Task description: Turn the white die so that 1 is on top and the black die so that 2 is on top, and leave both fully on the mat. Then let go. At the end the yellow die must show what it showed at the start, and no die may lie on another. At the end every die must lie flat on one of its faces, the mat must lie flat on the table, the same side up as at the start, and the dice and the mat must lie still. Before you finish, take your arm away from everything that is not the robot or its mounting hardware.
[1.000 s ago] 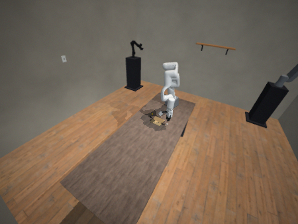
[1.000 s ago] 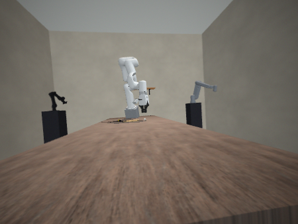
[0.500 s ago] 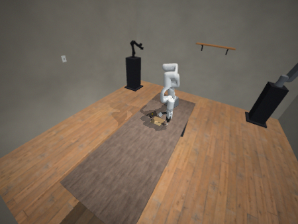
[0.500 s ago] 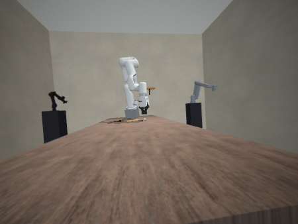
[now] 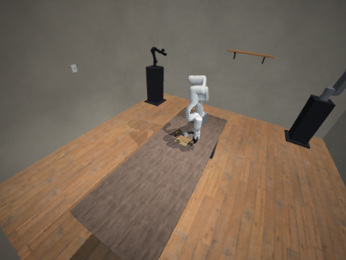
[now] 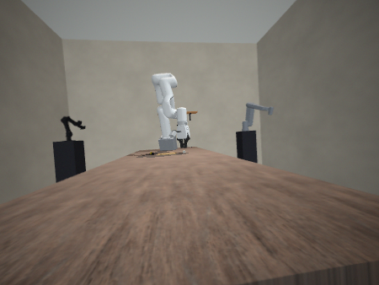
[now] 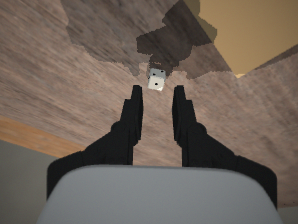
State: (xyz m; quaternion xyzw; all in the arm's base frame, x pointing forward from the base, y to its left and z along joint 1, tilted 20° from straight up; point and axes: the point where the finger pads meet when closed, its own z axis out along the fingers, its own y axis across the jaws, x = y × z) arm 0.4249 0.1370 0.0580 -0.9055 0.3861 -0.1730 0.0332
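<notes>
Now: the white die 5 cm below my hand. The rest, counted from my hand: tan mat (13 cm to the right, 5 cm below, 1 cm ahead); then small yellow die (26 cm to the right, 8 cm behind, 5 cm below); then black die (24 cm to the right, 5 cm below, 1 cm behind).
</notes>
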